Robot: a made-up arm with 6 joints.
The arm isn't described. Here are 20 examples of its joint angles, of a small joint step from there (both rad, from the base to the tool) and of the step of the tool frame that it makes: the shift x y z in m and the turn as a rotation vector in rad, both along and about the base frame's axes.
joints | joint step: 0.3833 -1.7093 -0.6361 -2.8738 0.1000 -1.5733 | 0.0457 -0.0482 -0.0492 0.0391 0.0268 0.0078
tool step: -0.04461 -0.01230 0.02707 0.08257 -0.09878 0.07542
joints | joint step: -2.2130 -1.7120 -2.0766 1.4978 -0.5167 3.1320 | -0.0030 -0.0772 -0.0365 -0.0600 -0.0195 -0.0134
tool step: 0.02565 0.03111 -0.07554 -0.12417 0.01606 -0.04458
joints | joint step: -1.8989 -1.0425 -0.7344 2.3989 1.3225 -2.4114 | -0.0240 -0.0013 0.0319 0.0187 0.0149 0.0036
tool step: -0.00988 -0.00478 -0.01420 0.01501 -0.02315 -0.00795
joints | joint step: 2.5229 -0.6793 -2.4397 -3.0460 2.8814 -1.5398 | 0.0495 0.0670 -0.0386 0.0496 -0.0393 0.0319
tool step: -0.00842 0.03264 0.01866 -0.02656 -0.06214 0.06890
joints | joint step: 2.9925 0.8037 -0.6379 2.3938 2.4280 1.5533 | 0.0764 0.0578 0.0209 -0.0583 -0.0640 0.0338
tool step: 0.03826 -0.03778 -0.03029 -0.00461 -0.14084 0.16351
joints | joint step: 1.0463 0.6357 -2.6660 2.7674 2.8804 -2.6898 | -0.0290 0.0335 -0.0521 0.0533 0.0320 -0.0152
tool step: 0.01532 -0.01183 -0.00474 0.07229 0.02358 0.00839
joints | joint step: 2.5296 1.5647 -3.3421 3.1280 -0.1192 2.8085 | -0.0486 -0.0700 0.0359 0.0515 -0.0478 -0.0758
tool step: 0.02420 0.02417 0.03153 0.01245 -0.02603 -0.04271
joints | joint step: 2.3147 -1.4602 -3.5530 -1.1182 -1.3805 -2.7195 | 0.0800 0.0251 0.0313 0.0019 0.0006 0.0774
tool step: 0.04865 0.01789 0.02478 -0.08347 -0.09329 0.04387
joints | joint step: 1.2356 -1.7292 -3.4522 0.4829 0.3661 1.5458 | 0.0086 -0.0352 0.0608 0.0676 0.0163 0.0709
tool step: 0.00344 -0.01371 0.00513 -0.09073 -0.10239 -0.03726
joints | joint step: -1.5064 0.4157 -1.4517 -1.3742 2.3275 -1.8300 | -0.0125 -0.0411 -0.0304 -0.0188 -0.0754 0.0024
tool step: -0.00767 -0.01059 0.03359 -0.08611 -0.02245 0.06203
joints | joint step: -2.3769 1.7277 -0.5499 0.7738 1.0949 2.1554 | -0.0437 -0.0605 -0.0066 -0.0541 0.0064 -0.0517
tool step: -0.01289 -0.02403 -0.01557 -0.12704 0.01047 -0.04624
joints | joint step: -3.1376 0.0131 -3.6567 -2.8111 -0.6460 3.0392 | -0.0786 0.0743 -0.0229 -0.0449 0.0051 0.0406
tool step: -0.04742 -0.00269 0.00678 -0.02959 -0.05292 -0.07826
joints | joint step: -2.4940 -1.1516 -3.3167 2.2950 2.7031 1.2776 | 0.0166 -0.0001 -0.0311 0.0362 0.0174 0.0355
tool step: -0.01135 0.00978 -0.01616 -0.01242 0.03089 -0.00474
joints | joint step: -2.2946 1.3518 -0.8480 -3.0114 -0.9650 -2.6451 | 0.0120 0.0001 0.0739 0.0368 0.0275 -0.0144
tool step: 0.02277 0.01786 0.01580 0.03933 -0.02347 -0.01625
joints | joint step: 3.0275 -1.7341 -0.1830 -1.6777 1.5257 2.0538 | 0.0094 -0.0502 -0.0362 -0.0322 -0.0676 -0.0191
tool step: 0.01943 -0.01101 0.03160 0.06189 0.05273 0.05651
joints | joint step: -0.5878 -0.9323 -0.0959 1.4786 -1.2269 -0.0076 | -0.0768 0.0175 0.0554 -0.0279 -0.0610 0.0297
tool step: -0.02460 0.00153 -0.01850 -0.01582 0.05876 -0.11479
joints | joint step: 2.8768 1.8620 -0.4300 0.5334 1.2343 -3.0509 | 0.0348 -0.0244 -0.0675 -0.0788 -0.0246 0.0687
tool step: -0.00793 0.02026 -0.04552 -0.02021 0.09061 0.11230
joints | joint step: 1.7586 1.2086 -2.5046 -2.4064 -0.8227 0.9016 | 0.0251 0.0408 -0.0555 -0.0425 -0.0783 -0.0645
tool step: -0.01103 -0.01335 -0.00578 -0.00060 -0.05946 0.13256
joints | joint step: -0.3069 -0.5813 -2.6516 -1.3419 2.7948 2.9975 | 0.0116 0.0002 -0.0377 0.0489 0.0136 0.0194
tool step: -0.00622 0.00194 -0.00523 -0.00114 -0.04190 0.04365
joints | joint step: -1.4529 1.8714 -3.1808 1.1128 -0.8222 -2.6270 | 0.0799 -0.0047 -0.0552 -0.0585 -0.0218 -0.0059
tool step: 0.06221 0.00390 0.03852 -0.07575 0.05449 0.07343
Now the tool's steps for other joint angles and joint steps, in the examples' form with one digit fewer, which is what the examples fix.
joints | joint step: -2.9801 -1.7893 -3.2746 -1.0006 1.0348 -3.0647 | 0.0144 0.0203 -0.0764 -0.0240 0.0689 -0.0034
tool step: -0.0218 0.0165 -0.0185 -0.0056 0.0164 0.0767
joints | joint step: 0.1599 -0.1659 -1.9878 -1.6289 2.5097 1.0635 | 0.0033 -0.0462 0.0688 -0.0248 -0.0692 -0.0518
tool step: 0.0015 -0.0009 0.0018 -0.0320 0.0550 0.0681
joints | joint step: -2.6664 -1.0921 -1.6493 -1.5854 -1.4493 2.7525 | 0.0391 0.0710 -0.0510 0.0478 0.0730 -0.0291
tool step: -0.0122 -0.0056 0.0246 -0.0781 -0.0330 0.0495
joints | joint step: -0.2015 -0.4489 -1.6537 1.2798 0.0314 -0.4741 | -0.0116 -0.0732 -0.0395 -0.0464 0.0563 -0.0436
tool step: -0.0625 0.0170 0.0435 -0.1229 -0.0740 -0.0163
